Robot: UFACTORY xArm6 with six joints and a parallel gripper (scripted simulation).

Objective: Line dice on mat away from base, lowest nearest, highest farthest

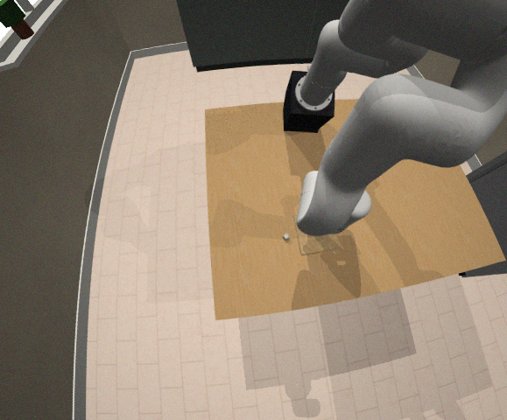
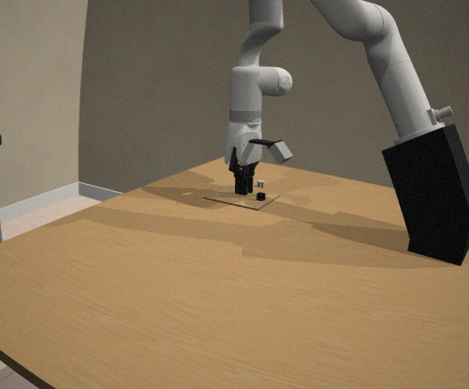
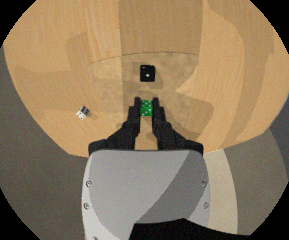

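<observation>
The green die is 10 mm below my hand. Round my hand: white die (110 mm to the right, 20 mm below, 10 mm ahead); then thin tan mat (30 mm below); then black die (50 mm behind, 20 mm below).
</observation>
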